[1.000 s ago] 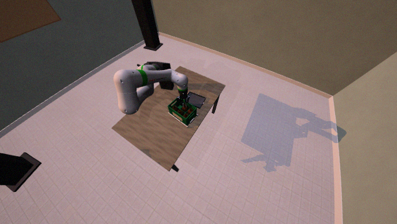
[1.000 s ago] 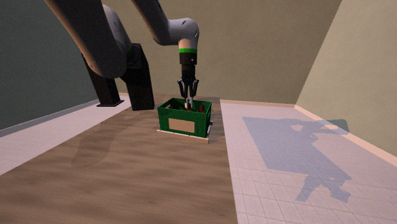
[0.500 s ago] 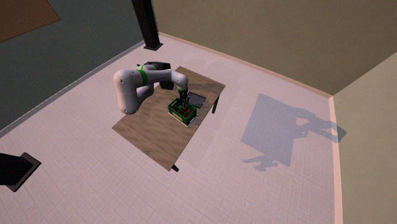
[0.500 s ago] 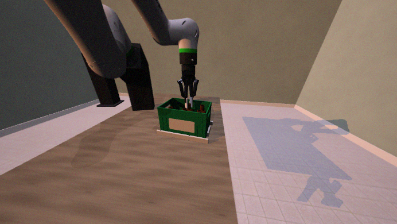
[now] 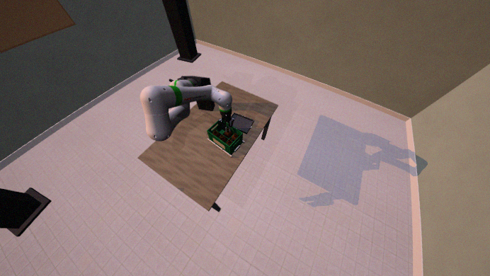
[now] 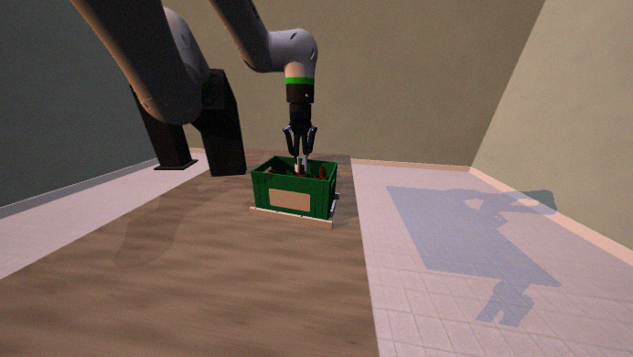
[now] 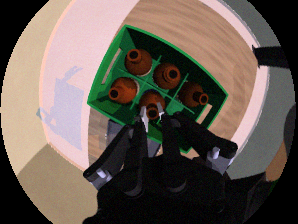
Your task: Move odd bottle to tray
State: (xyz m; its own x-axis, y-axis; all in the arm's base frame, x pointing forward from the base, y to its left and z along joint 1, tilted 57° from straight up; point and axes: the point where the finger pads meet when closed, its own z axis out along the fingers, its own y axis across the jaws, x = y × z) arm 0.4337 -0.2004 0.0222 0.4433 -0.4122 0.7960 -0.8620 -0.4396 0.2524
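My gripper is now 10 mm past the green crate, 40 mm to the left of it and 90 mm above it. Round my hand: brown bottle (20 mm behind, 90 mm to the right, 90 mm below); dark tray (40 mm ahead, 230 mm to the left, 160 mm below).
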